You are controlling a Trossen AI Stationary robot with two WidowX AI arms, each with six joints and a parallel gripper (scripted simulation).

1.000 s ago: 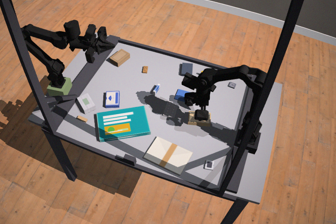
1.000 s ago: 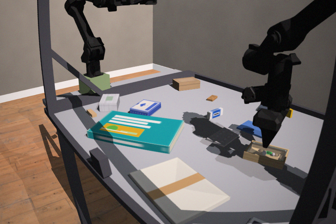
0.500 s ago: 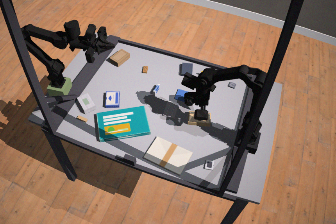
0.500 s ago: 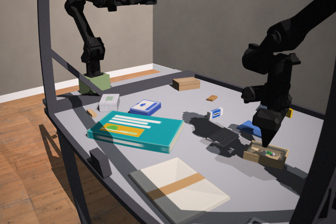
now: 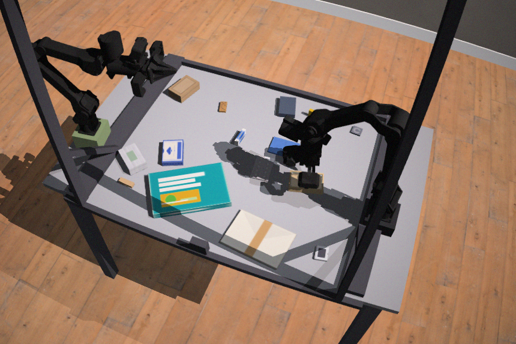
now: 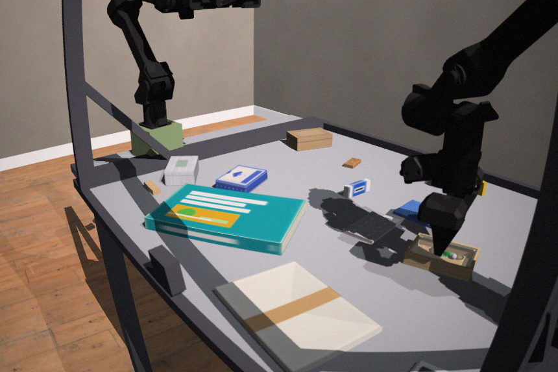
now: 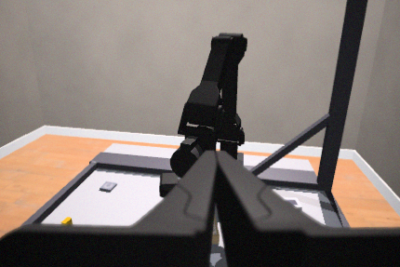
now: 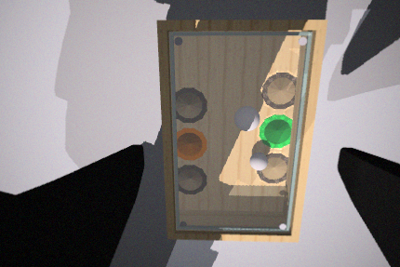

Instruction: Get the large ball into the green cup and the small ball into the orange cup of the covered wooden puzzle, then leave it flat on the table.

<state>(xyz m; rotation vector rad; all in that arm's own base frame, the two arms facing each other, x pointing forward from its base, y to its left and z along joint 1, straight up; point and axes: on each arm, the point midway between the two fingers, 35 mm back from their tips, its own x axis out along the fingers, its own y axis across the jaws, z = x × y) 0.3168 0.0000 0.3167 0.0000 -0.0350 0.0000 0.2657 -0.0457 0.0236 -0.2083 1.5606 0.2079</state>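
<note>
The covered wooden puzzle lies 60 mm below my right hand.
</note>
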